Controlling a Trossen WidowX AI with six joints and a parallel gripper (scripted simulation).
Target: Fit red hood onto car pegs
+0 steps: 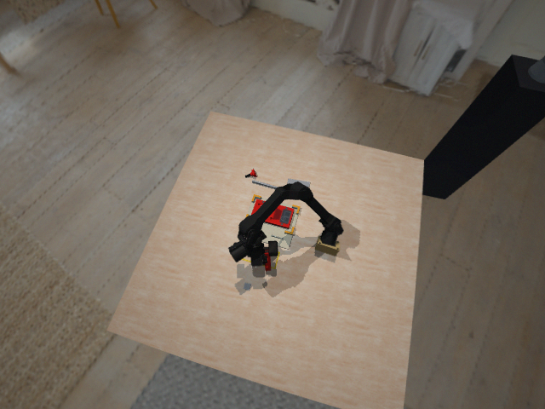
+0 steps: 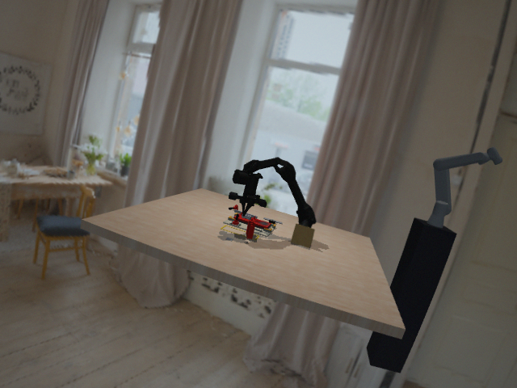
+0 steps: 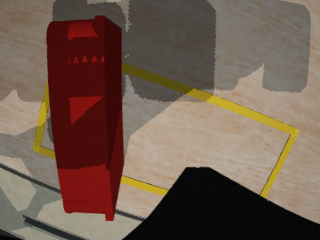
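The red hood is 5 cm behind my gripper tip and 6 cm below it. From my gripper tip the other things lie so: grey bar: 6 cm ahead, 40 cm to the right, 8 cm below.
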